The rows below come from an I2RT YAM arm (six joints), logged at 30 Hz.
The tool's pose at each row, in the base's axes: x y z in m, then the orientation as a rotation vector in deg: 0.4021 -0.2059 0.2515 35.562 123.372 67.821; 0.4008 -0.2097 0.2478 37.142 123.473 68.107; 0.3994 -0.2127 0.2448 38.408 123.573 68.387; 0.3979 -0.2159 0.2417 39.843 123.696 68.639; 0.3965 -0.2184 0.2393 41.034 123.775 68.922; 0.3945 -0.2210 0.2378 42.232 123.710 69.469; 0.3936 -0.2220 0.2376 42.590 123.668 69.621; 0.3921 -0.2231 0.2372 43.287 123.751 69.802; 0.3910 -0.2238 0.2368 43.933 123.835 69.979; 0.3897 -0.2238 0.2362 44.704 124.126 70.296
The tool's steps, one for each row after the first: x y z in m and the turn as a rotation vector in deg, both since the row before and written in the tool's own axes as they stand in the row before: -0.0005 -0.0052 -0.0015 0.331 -0.052 1.231; -0.0002 -0.0042 -0.0014 0.250 0.008 1.009; -0.0003 -0.0044 -0.0015 0.324 -0.006 1.120; -0.0002 -0.0035 -0.0014 0.221 0.022 0.955; -0.0001 -0.0028 -0.0022 0.019 0.054 1.045; 0.0000 -0.0008 -0.0011 0.000 -0.005 0.305; 0.0004 -0.0011 -0.0015 0.143 0.057 0.568; 0.0004 -0.0009 -0.0010 0.133 0.065 0.531; 0.0010 -0.0008 -0.0006 0.209 0.280 0.692
